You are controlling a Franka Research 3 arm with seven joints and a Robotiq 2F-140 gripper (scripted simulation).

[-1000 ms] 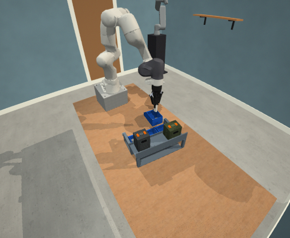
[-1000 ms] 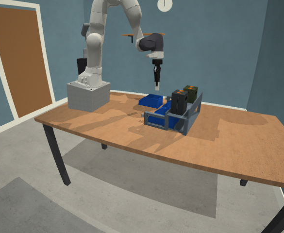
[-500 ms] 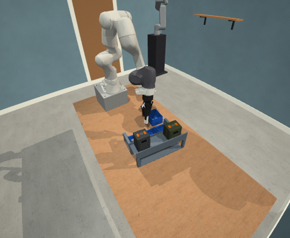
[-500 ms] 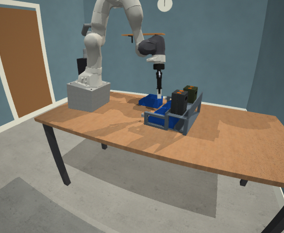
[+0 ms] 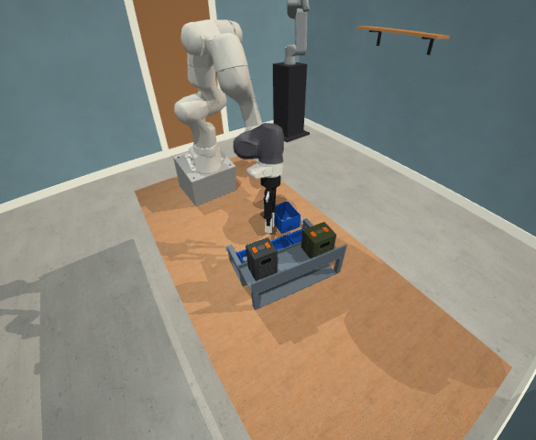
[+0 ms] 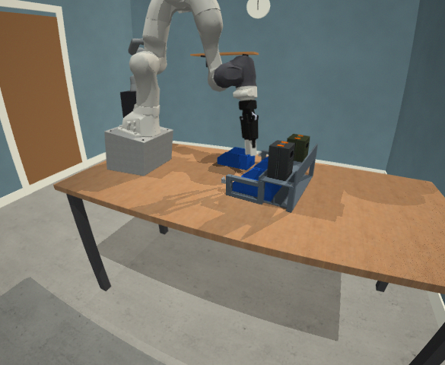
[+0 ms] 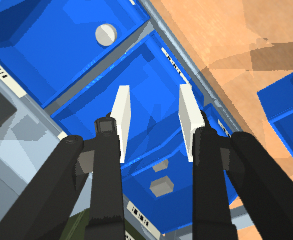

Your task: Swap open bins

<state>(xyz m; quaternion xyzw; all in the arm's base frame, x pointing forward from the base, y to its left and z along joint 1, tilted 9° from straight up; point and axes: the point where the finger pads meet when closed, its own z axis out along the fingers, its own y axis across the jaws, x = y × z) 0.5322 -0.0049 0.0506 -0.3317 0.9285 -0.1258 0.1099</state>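
The shelf lip is 10 mm behind my hand, 10 mm to the left of it and 140 mm below it. From my hand the other things lie so: black box: 150 mm ahead, 150 mm to the right, 10 mm above; green box: 200 mm ahead, 80 mm to the left.
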